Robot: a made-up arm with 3 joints. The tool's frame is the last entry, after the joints.
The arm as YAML. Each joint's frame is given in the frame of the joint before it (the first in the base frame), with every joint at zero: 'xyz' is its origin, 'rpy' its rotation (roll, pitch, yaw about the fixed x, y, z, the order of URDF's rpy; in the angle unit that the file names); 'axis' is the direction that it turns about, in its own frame. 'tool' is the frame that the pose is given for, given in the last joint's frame.
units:
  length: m
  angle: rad
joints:
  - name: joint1
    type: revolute
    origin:
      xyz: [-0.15, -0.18, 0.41]
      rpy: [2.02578, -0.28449, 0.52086]
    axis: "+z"
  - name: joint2
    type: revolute
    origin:
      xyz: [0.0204, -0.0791, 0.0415]
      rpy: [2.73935, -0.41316, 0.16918]
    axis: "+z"
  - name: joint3
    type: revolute
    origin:
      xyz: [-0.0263, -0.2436, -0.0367]
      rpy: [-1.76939, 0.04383, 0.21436]
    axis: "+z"
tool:
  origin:
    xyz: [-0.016, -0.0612, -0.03]
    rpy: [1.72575, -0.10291, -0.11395]
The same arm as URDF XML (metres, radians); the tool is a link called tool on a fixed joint. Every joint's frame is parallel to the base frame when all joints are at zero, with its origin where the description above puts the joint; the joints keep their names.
<robot name="arm">
<joint name="tool_joint" type="fixed"><parent link="link3"/><child link="tool"/><origin xyz="-0.02 0.06 0.03" rpy="-1.4158 0.1029 0.1805"/></joint>
<joint name="joint3" type="continuous"><parent link="link2"/><child link="link3"/><origin xyz="-0.07 -0.09 0.22"/><axis xyz="0 0 -1"/></joint>
<joint name="joint2" type="continuous"><parent link="link1"/><child link="link2"/><origin xyz="0.04 0.02 -0.08"/><axis xyz="-0.108803 0.974326 0.197105"/></joint>
<joint name="joint1" type="continuous"><parent link="base_link"/><child link="link1"/><origin xyz="-0.15 -0.18 0.41"/><axis xyz="0.553981 -0.717776 -0.421786"/></joint>
<link name="base_link"/>
<link name="link1"/>
<link name="link2"/>
<link name="link3"/>
<link name="tool"/>
</robot>

